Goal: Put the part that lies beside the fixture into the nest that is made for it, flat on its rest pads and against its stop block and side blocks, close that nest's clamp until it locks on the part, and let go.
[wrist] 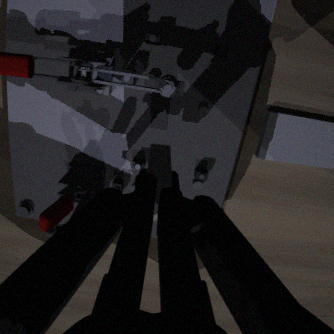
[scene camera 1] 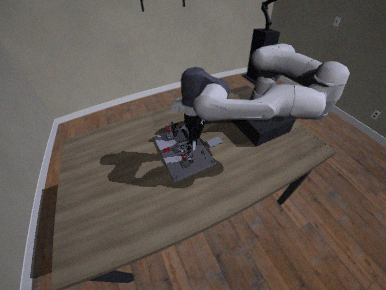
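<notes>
The fixture plate [scene camera 1: 197, 166] [wrist: 222, 145] is dark grey and lies on the table, with several clamps and small posts on it. The part, a flat light-grey plate [scene camera 1: 215, 142] [wrist: 300, 140], lies on the table just beside the fixture. One clamp's red handle [scene camera 1: 166, 149] [wrist: 16, 65] lies low, its metal arm reaching across the plate in the wrist view. A second red handle [scene camera 1: 183, 157] [wrist: 56, 213] is partly hidden by a dark finger linkage. My gripper [scene camera 1: 193, 146] [wrist: 158, 159] is shut and empty, low over the fixture. The nests are too dark to make out fully.
Another red clamp handle [scene camera 1: 167, 129] stands at the fixture's far left corner. Small posts [wrist: 201, 176] [wrist: 139, 165] rise near the fingertips. The dark robot base [scene camera 1: 267, 131] stands at the table's back right. The wooden table [scene camera 1: 125, 210] extends around the fixture.
</notes>
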